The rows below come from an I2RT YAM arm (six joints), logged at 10 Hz.
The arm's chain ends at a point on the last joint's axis. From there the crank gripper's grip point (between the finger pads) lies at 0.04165 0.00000 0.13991 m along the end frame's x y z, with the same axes.
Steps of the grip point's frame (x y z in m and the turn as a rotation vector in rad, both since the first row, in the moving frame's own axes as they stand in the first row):
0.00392 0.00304 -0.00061 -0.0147 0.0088 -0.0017
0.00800 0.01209 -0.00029 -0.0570 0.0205 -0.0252
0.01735 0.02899 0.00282 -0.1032 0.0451 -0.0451
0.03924 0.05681 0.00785 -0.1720 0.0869 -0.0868
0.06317 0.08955 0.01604 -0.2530 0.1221 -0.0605
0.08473 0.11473 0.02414 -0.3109 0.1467 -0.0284
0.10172 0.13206 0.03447 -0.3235 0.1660 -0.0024
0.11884 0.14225 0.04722 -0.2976 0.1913 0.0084
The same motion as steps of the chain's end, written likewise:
0.00269 0.00106 -0.00022 -0.0147 0.0088 -0.0017
0.00506 0.00523 0.00079 -0.0570 0.0205 -0.0252
0.01081 0.01670 0.00548 -0.1032 0.0451 -0.0451
0.02644 0.03735 0.01372 -0.1720 0.0869 -0.0868
0.04564 0.05828 0.02622 -0.2530 0.1221 -0.0605
0.06446 0.07448 0.03813 -0.3109 0.1467 -0.0284
0.07952 0.08902 0.05036 -0.3235 0.1660 -0.0024
0.09356 0.10220 0.06374 -0.2976 0.1913 0.0084

